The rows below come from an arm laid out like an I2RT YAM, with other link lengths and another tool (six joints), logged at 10 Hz.
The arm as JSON. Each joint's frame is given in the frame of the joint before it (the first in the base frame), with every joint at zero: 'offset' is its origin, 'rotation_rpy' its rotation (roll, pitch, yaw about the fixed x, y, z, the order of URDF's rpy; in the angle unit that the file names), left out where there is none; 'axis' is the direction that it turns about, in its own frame. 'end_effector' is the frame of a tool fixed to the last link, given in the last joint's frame.
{
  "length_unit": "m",
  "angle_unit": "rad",
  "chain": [
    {
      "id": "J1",
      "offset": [
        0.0,
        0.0,
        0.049
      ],
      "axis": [
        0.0,
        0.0,
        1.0
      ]
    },
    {
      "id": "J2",
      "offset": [
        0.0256,
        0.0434,
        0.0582
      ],
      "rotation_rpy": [
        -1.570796,
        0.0,
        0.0
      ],
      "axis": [
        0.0,
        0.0,
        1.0
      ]
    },
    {
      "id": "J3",
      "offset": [
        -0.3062,
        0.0,
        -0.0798
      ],
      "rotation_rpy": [
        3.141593,
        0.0,
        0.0
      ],
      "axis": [
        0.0,
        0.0,
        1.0
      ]
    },
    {
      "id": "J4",
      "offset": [
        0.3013,
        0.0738,
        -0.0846
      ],
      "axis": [
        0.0,
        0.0,
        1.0
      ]
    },
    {
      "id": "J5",
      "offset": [
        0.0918,
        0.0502,
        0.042
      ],
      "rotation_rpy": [
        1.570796,
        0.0,
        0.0
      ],
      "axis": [
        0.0,
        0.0,
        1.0
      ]
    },
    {
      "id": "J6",
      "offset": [
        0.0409,
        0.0,
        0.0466
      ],
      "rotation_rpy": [
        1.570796,
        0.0,
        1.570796
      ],
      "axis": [
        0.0,
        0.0,
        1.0
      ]
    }
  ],
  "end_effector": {
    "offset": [
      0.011,
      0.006,
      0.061
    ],
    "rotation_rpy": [
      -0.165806,
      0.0,
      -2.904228
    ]
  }
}
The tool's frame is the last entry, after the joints.
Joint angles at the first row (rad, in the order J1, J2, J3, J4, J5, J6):
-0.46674 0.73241 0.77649 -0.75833 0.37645 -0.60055
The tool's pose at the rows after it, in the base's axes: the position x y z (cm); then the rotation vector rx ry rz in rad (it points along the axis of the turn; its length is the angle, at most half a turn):
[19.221, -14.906, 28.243, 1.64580, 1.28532, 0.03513]
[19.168, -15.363, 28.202, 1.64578, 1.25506, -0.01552]
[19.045, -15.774, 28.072, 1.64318, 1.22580, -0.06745]
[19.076, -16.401, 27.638, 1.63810, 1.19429, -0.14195]
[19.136, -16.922, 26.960, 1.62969, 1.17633, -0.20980]
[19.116, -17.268, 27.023, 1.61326, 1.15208, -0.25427]
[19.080, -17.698, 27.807, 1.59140, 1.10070, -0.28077]
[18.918, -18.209, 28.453, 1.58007, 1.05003, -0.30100]
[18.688, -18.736, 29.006, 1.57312, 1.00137, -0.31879]
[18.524, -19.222, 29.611, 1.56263, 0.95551, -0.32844]
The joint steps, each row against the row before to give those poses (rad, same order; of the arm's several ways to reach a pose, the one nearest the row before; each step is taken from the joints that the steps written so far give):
0.00002 0.01641 -0.00066 0.01006 0.04232 0.00466
-0.00005 0.00879 -0.00725 0.02077 0.04968 0.00172
0.00002 0.00526 -0.01194 0.02269 0.05048 -0.00097
0.00001 0.01672 -0.02062 0.04024 0.06823 -0.00701
-0.00003 0.01571 -0.02684 0.04330 0.05784 -0.01443
-0.00015 0.00484 -0.01143 0.03491 0.04367 -0.01556
-0.00550 -0.00077 -0.00022 0.04519 0.03807 -0.01208
-0.01422 0.00002 0.00001 0.03959 0.02564 -0.00768
-0.01753 0.00039 -0.00040 0.03632 0.01997 -0.00568
-0.01644 -0.00004 -0.00001 0.03988 0.01339 -0.00762

